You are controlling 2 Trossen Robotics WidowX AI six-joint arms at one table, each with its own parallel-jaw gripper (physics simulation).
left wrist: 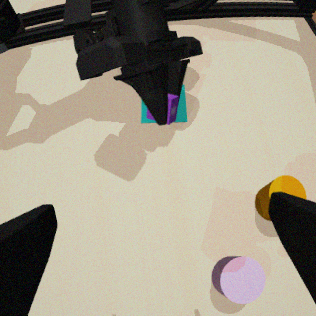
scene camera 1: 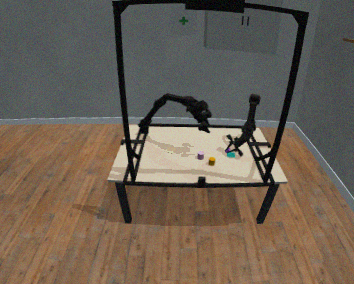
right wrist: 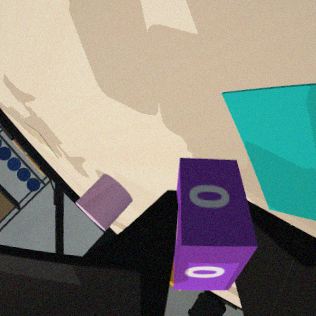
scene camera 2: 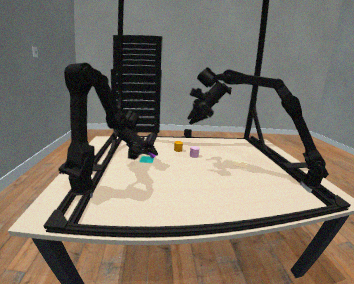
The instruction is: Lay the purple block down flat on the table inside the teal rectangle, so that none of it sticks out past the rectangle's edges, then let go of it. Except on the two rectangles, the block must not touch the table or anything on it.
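Places are measured from the left arm's base along level axes (x back, y right, z up), in metres.
Pixels of known places: left gripper, fingertip midpoint: (left wrist: 164,210) (scene camera 1: 209,129) (scene camera 2: 188,121); right gripper, fingertip midpoint: (left wrist: 166,121) (scene camera 1: 225,151) (right wrist: 198,201) (scene camera 2: 156,155); left arm's base, link origin: (scene camera 1: 144,131) (scene camera 2: 311,184); right arm's base, link origin: (left wrist: 7,29) (scene camera 2: 82,189).
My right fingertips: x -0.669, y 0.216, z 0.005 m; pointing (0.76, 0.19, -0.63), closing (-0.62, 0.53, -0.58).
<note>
For each thing: its top centre in the pictures, then the offset to it from my right fingertips. "pt": a spot on its surface instead.
- purple block, top centre: (right wrist: 164,280) (left wrist: 161,96) (scene camera 2: 153,149) (scene camera 1: 228,148) dx -0.015, dy -0.005, dz +0.033 m
- teal rectangle, surface spot: (right wrist: 285,135) (scene camera 2: 149,160) (scene camera 1: 229,153) pt dx -0.032, dy -0.016, dz -0.023 m
- lilac cylinder, top centre: (left wrist: 242,279) (right wrist: 89,216) (scene camera 2: 194,147) (scene camera 1: 200,152) dx +0.186, dy +0.063, dz +0.022 m
- orange cylinder, top centre: (left wrist: 287,194) (scene camera 2: 178,142) (scene camera 1: 212,158) dx +0.106, dy +0.125, dz +0.021 m
- pale yellow rectangle, surface spot: (right wrist: 41,136) pt dx +0.377, dy -0.014, dz -0.024 m
The purple block (scene camera 1: 228,150) (scene camera 2: 153,155) (left wrist: 172,107) (right wrist: 215,220) is between the fingers of my right gripper (scene camera 2: 151,152) (left wrist: 166,121), which is shut on it. The block is low by the teal rectangle (scene camera 1: 231,155) (scene camera 2: 146,160) (left wrist: 182,112) (right wrist: 285,135). It overlaps the teal in the left wrist view; in scene camera 2 it shows at the teal's right end. Contact with the table cannot be told. A finger hides part of the block in the left wrist view. My left gripper (scene camera 1: 206,130) (scene camera 2: 193,121) (left wrist: 164,210) is open and empty, high above the table.
A lilac cylinder (scene camera 1: 200,155) (scene camera 2: 194,152) (left wrist: 242,280) (right wrist: 106,201) and an orange cylinder (scene camera 1: 212,161) (scene camera 2: 178,146) (left wrist: 287,190) stand on the table under my left gripper's side. A pale yellow rectangle (scene camera 2: 243,164) (right wrist: 42,136) lies in the left arm's shadow. Black rails edge the table.
</note>
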